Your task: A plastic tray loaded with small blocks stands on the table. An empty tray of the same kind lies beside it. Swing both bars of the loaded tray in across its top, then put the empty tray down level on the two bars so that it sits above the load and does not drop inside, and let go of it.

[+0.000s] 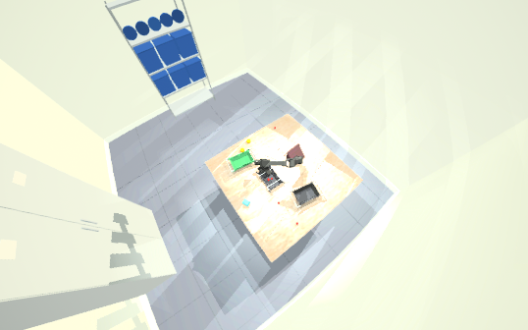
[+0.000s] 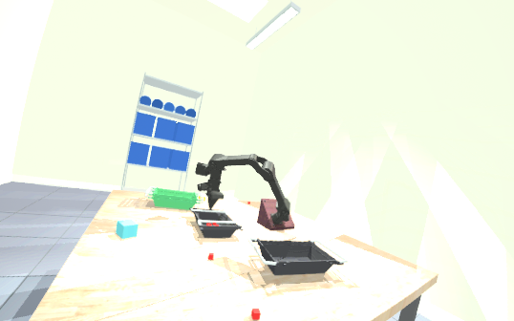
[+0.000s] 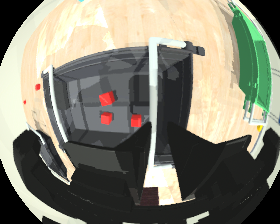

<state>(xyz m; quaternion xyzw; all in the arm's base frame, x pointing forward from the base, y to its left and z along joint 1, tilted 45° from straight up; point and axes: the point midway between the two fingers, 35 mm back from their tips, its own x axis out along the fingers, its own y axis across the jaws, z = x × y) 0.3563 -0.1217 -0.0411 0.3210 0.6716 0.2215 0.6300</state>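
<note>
Now: gripper tip 140 mm past the dark tray, 460 mm to the right of it and 30 mm above it. From my gripper tip the other things lie so: cyan cube 370 mm ahead, 110 mm to the left, 50 mm below.
</note>
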